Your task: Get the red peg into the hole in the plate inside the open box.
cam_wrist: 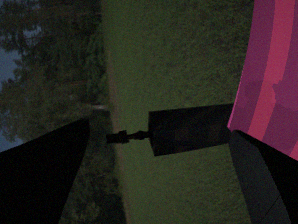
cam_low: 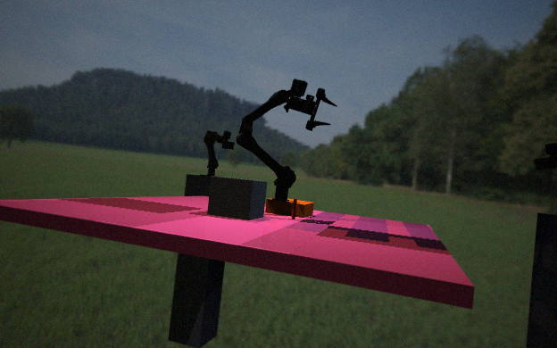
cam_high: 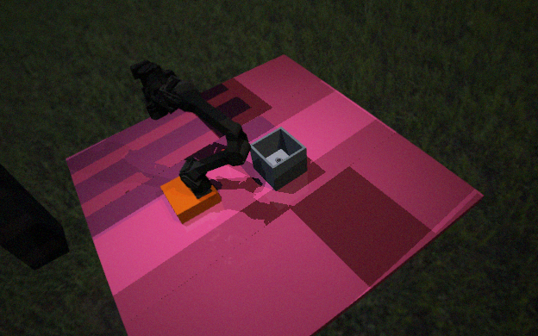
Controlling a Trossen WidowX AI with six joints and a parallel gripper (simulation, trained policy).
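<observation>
Right now my gripper tip is 19 cm short of the red peg, 8 cm to the left of it and 42 cm above it. Round my gripper tip: plate: 35 cm ahead, 25 cm to the right, 41 cm below.
</observation>
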